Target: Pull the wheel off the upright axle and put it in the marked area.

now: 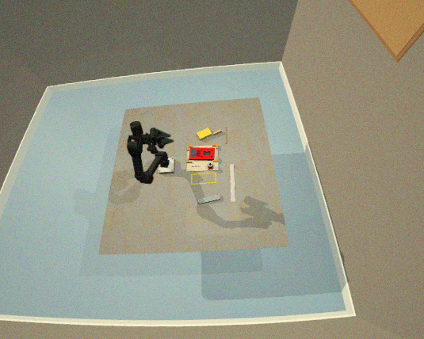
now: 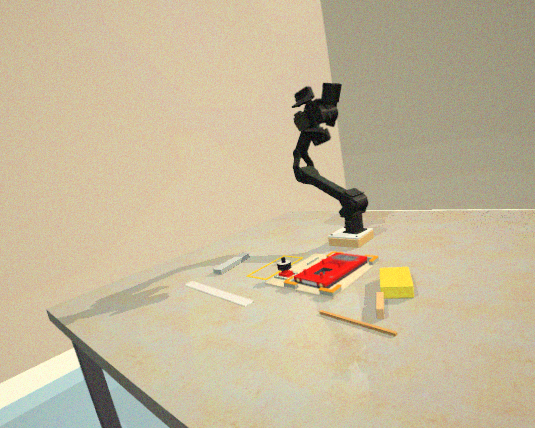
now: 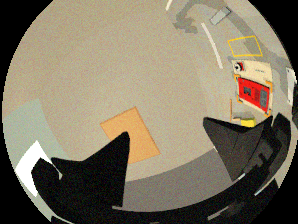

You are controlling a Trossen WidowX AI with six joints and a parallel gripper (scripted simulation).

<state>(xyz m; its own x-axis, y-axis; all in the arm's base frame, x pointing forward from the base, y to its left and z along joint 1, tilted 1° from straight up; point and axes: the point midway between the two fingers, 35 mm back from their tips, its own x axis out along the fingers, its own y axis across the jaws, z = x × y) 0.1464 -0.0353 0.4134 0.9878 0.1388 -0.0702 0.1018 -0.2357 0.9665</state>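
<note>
My gripper tip is 18 cm short of the pale wheel, 4 cm to the right of it and 41 cm above it. The rest, counted from my gripper tip: short wooden piece 21 cm ahead, 37 cm to the left, 44 cm below; dark axle 19 cm ahead, 4 cm to the left, 41 cm below; yellow block 10 cm ahead, 34 cm to the left, 43 cm below.
</note>
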